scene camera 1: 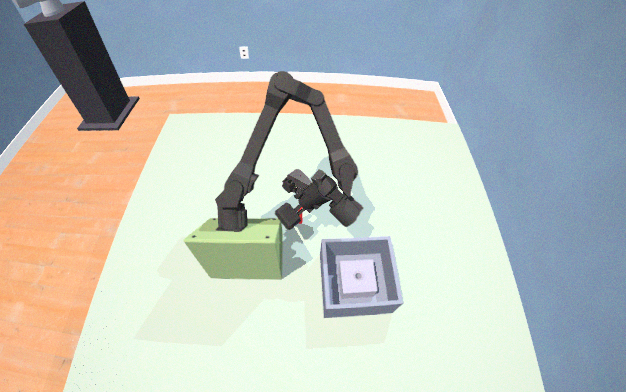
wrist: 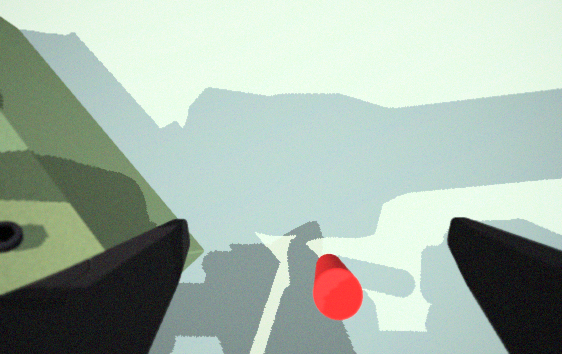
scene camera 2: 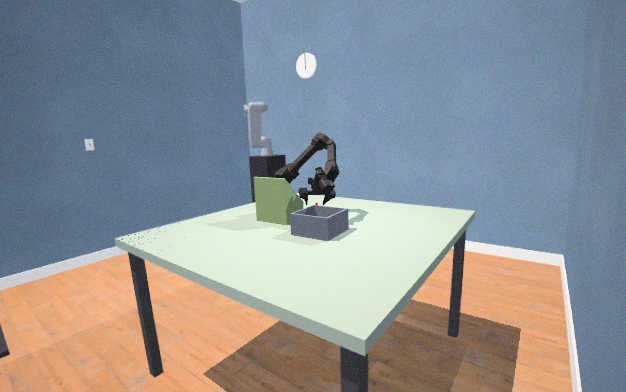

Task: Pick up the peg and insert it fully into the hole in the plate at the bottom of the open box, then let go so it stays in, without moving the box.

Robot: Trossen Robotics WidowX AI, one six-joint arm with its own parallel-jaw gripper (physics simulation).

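Places are measured from the arm's base along level axes (x back, y right, z up), in centimetres.
Where they show: gripper, fingertip midpoint: (scene camera 1: 294, 207) (wrist: 316, 230) (scene camera 2: 314, 204); arm's base, origin of the base link: (scene camera 1: 232, 227) (scene camera 2: 277, 189).
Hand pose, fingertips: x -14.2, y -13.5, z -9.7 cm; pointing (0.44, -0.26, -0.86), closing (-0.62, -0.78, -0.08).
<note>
Each offset is from my fingertips to the centre of the thing. Level surfaces: height alone.
The red peg {dx -1.8, dy +0.7, dz -2.6 cm} (scene camera 1: 301, 216) (scene camera 2: 316, 204) (wrist: 338, 292) stands upright on the table, its round top facing the wrist camera. My gripper (scene camera 1: 316, 215) (scene camera 2: 315, 201) (wrist: 316, 230) is open and empty above the peg. In the wrist view the peg shows between the two black fingers, below the line of their tips and a little right of the middle. The blue-grey open box {dx -18.7, dy +19.9, dz -1.7 cm} (scene camera 1: 360, 310) (scene camera 2: 309, 227) stands near the gripper. In scene camera 1 a pale square plate {dx -18.7, dy +19.9, dz -3.2 cm} (scene camera 1: 349, 286) with a round hole in its middle lies at the box's bottom.
A green block (scene camera 1: 245, 260) (scene camera 2: 271, 201) (wrist: 95, 145) bears the arm's base and stands left of the peg and box. The light green table {dz -6.6 cm} (scene camera 1: 440, 325) (scene camera 2: 250, 270) carries everything. A dark pedestal (scene camera 1: 75, 65) (scene camera 2: 258, 165) stands on the floor beyond it.
</note>
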